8 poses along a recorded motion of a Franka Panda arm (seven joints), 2.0 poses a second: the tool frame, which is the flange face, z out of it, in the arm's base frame.
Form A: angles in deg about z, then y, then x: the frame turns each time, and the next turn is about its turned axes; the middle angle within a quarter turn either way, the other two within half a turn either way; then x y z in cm.
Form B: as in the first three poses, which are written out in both.
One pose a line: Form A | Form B
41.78 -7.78 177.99 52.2 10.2 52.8 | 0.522 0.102 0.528 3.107 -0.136 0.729
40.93 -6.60 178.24 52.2 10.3 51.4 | 0.522 0.103 0.514 3.111 -0.115 0.714
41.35 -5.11 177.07 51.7 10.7 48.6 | 0.517 0.107 0.486 3.090 -0.089 0.722
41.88 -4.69 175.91 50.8 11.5 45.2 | 0.508 0.115 0.452 3.070 -0.082 0.731
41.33 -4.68 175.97 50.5 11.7 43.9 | 0.505 0.117 0.439 3.071 -0.082 0.721
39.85 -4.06 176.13 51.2 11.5 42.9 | 0.512 0.115 0.429 3.074 -0.071 0.696
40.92 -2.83 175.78 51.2 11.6 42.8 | 0.512 0.116 0.428 3.068 -0.049 0.714
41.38 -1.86 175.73 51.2 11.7 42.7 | 0.512 0.117 0.427 3.067 -0.032 0.722
